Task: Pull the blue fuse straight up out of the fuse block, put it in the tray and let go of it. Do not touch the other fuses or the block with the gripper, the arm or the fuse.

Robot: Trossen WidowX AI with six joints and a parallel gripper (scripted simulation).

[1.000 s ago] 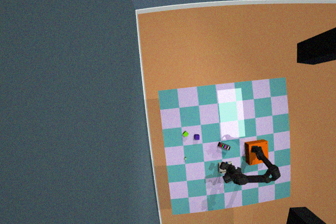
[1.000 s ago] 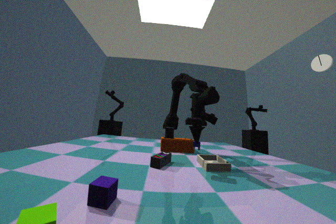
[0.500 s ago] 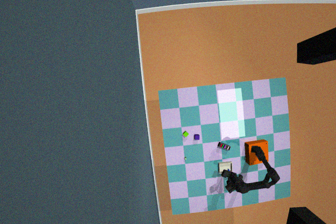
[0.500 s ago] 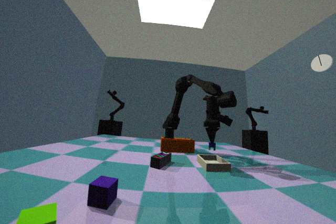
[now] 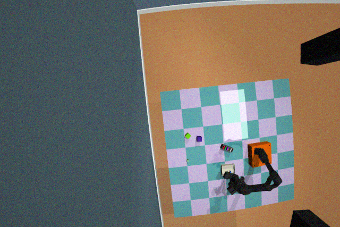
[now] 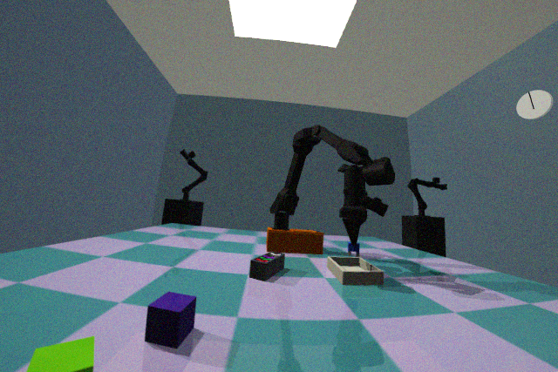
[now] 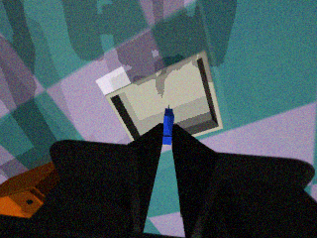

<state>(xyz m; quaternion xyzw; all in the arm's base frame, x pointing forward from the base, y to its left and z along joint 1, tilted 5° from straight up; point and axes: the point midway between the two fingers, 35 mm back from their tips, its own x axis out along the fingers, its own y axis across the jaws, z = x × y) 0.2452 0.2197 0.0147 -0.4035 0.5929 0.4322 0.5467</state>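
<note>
The blue fuse lies 1 cm below my gripper tip. From my gripper tip the other things lie so: tray (8 cm below).
</note>
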